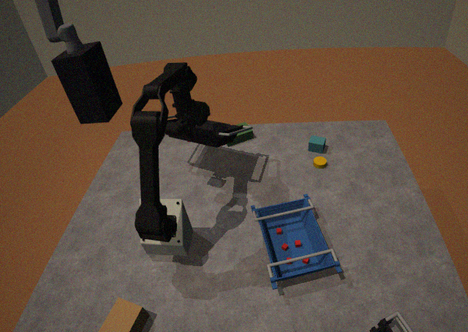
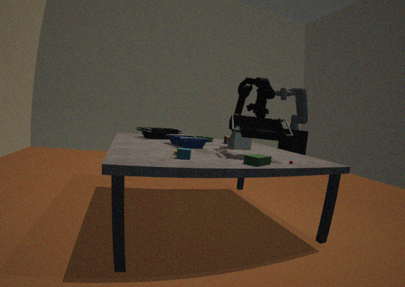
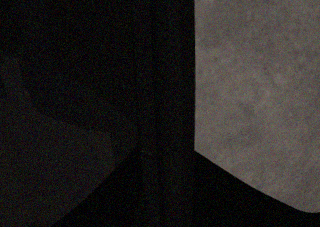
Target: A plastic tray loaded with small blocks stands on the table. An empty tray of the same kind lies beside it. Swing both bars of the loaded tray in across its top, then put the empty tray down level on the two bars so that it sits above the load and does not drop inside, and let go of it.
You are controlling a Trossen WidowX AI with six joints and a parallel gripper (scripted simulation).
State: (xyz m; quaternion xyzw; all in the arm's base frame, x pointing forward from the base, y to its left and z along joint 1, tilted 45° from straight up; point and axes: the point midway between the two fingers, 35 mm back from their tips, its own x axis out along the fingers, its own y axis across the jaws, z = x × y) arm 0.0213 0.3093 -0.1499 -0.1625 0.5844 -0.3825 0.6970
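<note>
Now: gripper tip 70 mm to the right of the tray and 30 mm short of it. Also, from my gripper tip: yellow disc: 460 mm ahead, 170 mm below, 50 mm to the left; then teal block: 460 mm ahead, 160 mm below, 150 mm to the left; then box: 610 mm to the right, 150 mm below, 90 mm behind.
</note>
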